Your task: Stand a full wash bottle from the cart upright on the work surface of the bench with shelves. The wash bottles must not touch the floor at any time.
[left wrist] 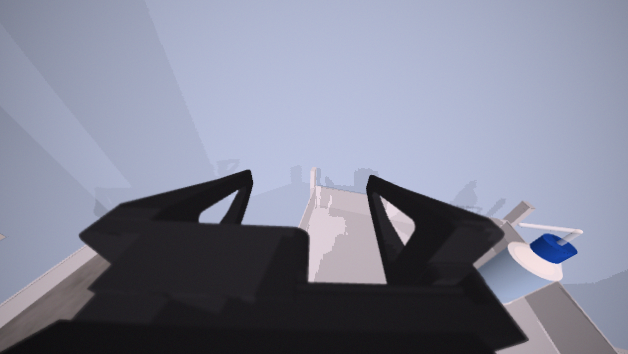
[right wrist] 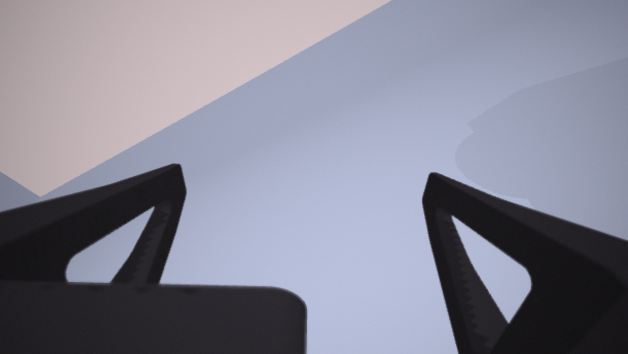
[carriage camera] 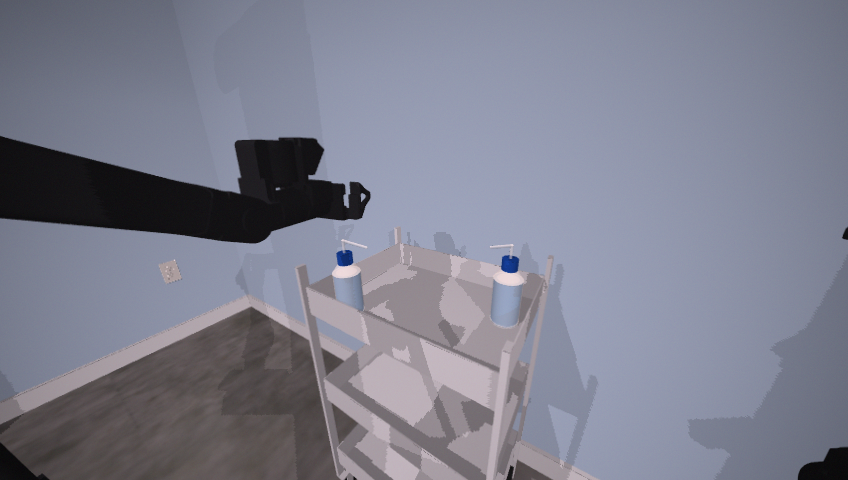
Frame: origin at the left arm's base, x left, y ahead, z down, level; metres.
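Seen in the pictures: left gripper, fingertip midpoint: [left wrist: 310, 178] [carriage camera: 350, 193]; right gripper, fingertip midpoint: [right wrist: 305, 182].
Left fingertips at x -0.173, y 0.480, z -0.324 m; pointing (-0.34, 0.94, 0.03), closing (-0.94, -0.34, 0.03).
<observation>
A point is followed by its place in that frame.
Two wash bottles with blue caps, white shoulders, bent white spouts and light-blue bodies stand upright on the top tray of the grey cart [carriage camera: 464, 365] {x -0.386, y 0.203, z -0.121 m} [left wrist: 570, 320] {x -0.517, y 0.308, z -0.110 m}. The left bottle [carriage camera: 348, 288] {x -0.172, y 0.392, z -0.140 m} is at the tray's left front, and the right bottle [carriage camera: 506, 300] {x -0.492, y 0.350, z -0.132 m} [left wrist: 517, 275] {x -0.472, y 0.374, z -0.147 m} is near its right side. My left gripper [carriage camera: 357, 201] {x -0.173, y 0.480, z -0.324 m} [left wrist: 310, 178] {x -0.173, y 0.480, z -0.324 m} is open and empty, above the cart's left part and higher than the left bottle's spout, touching neither bottle. My right gripper [right wrist: 305, 182] {x -0.655, y 0.028, z -0.437 m} is open and empty, facing the wall. The bench with shelves does not show in these views.
The cart's corner posts rise above its top tray, and lower trays [carriage camera: 380, 380] {x -0.206, y 0.467, z 0.199 m} sit beneath. A blue wall [carriage camera: 654, 178] {x -0.781, y 0.416, z -0.358 m} stands behind the cart. Dark floor [carriage camera: 166, 380] {x 0.880, y 0.837, z 0.597 m} lies to the left, with a wall socket [carriage camera: 169, 271] {x 1.031, y 1.174, z 0.193 m} above it. Dark robot parts show at the right edge.
</observation>
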